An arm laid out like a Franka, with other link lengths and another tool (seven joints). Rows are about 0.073 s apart.
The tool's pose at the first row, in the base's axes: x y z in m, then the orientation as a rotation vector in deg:
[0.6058, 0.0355, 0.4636, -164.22, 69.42, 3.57]
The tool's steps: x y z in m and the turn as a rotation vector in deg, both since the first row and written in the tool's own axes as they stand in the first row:
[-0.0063, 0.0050, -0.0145, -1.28, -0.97, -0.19]
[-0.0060, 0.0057, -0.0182, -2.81, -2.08, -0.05]
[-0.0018, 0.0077, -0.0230, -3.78, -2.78, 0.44]
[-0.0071, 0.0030, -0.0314, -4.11, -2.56, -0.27]
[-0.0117, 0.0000, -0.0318, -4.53, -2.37, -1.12]
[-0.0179, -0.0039, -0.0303, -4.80, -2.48, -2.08]
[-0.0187, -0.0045, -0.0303, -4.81, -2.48, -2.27]
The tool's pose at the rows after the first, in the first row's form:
[0.5982, 0.0359, 0.4783, -165.04, 69.38, 5.76]
[0.5980, 0.0351, 0.4820, 165.60, -69.78, -8.32]
[0.5996, 0.0304, 0.4866, 164.66, -70.17, -9.90]
[0.5995, 0.0372, 0.4953, 164.76, -69.00, -9.75]
[0.5985, 0.0425, 0.4959, 164.87, -67.59, -9.69]
[0.5969, 0.0498, 0.4948, 165.24, -66.12, -9.97]
[0.5968, 0.0507, 0.4948, 165.35, -65.85, -9.98]

